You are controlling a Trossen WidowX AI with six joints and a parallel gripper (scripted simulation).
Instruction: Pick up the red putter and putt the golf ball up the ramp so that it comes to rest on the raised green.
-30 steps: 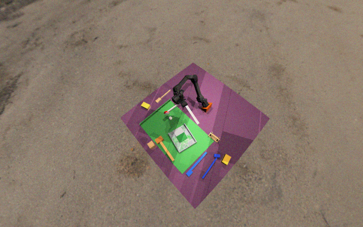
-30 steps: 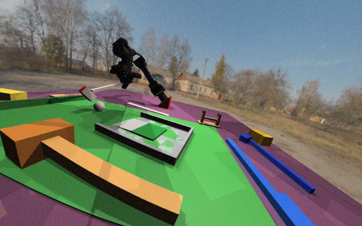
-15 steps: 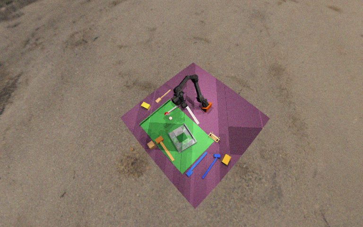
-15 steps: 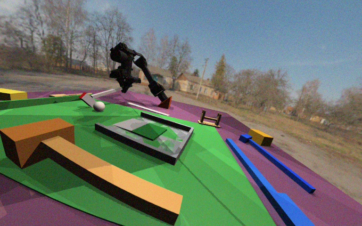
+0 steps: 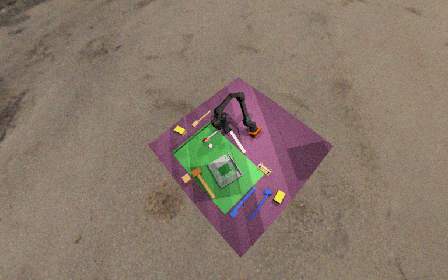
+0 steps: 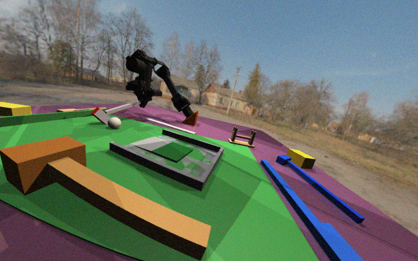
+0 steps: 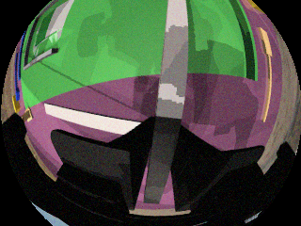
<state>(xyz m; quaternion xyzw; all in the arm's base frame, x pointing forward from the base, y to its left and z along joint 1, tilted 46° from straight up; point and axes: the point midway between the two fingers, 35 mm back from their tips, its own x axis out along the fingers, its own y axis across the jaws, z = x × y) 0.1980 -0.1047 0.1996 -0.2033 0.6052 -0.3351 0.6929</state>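
My gripper tip is now 9 cm short of the red putter and 2 cm to the left of it. From my gripper tip the other things lie so: white strip 15 cm to the left, 7 cm below, 2 cm behind; then tan tool 28 cm to the right, 8 cm ahead, 6 cm below; then white golf ball 20 cm ahead, 4 cm below, 2 cm to the left.
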